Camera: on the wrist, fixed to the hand. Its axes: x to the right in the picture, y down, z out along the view.
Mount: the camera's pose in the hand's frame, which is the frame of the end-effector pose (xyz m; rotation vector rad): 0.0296 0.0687 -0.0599 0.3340 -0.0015 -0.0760
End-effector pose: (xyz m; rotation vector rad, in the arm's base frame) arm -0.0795 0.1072 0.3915 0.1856 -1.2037 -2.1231
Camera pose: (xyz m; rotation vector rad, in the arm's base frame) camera -0.0426 0.0231 0.4189 0.3829 -1.5692 -1.9717
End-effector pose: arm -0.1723 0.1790 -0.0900 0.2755 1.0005 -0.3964
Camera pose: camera -0.1730 0.2587 -0.1432 0.5387 0.9429 -0.6341
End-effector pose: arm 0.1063 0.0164 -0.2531 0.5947 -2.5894 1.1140
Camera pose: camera 0.0527 0.0954 -0.2446 0.7570 -2.3740 1.5326
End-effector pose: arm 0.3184 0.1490 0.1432 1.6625 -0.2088 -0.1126
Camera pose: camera 0.3544 0.1951 0.2191 2.0037 -0.1719 -0.1421
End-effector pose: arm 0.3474 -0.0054 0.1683 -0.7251 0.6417 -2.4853
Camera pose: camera 0.3107 -0.0573 0.0966 -0.6314 0.1908 -2.5708
